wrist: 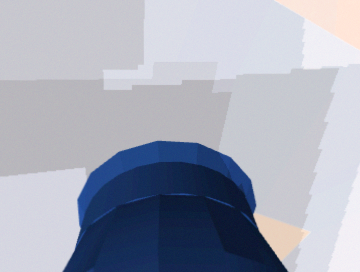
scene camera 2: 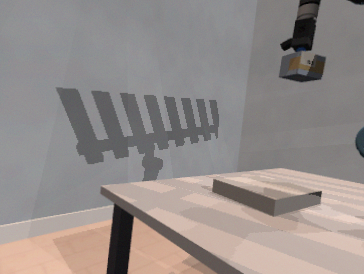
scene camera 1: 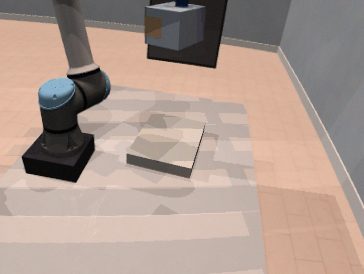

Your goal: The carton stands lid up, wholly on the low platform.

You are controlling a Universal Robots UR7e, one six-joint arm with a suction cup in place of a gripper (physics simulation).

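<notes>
The grey carton hangs in the air, well above the table and apart from the low platform. A tan patch shows on one side in scene view 1, and tan patches with a dark printed mark show in scene view 2. My blue suction cup is on its upper face and holds it. In the wrist view the pale face of the carton spreads around the cup. I cannot tell which face is the lid. The low grey platform lies on the table with nothing on it.
The arm's black base block stands left of the platform on the table. A dark upright panel stands behind the carton in scene view 1. Grey walls stand beyond the table.
</notes>
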